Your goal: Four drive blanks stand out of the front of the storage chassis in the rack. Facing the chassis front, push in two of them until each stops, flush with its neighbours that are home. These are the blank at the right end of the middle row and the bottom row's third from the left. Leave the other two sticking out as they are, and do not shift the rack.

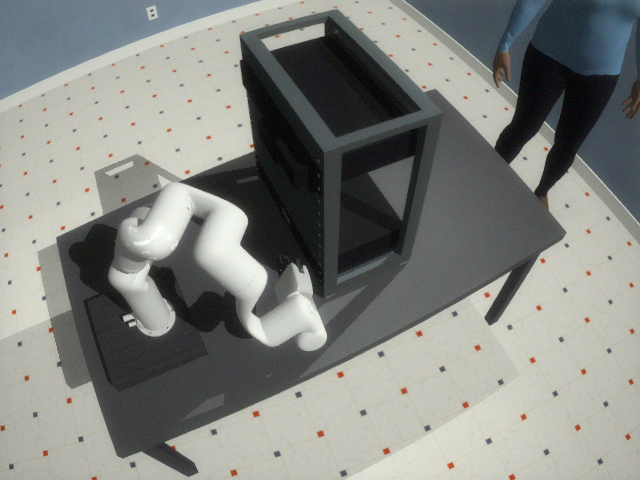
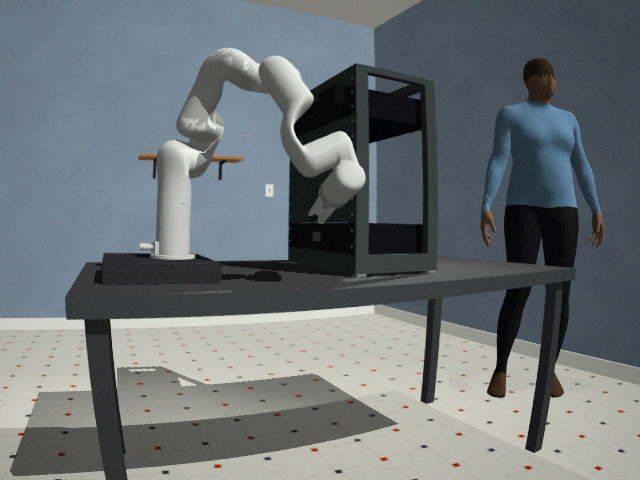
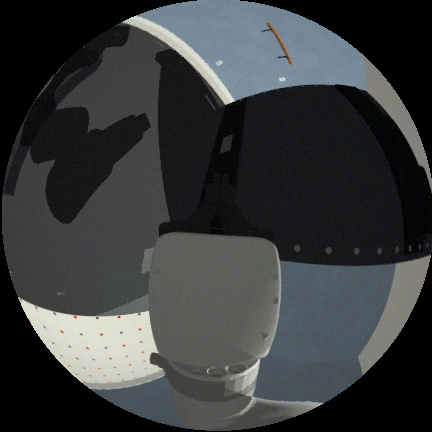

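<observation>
The rack stands upright on the table. Its front is in deep shade. A dark unit low in the rack has a small pale patch on its front; whether it is the storage chassis I cannot tell. The four drive blanks cannot be made out in the dark, nor how far any stands out. My gripper is shut and empty. It points down and in toward the rack front, near the low unit at the right-hand end. Whether its tips touch anything is not clear.
The table carries the rack and the arm's dark base block. Another dark unit sits high in the rack. A person stands behind the table, beyond the rack.
</observation>
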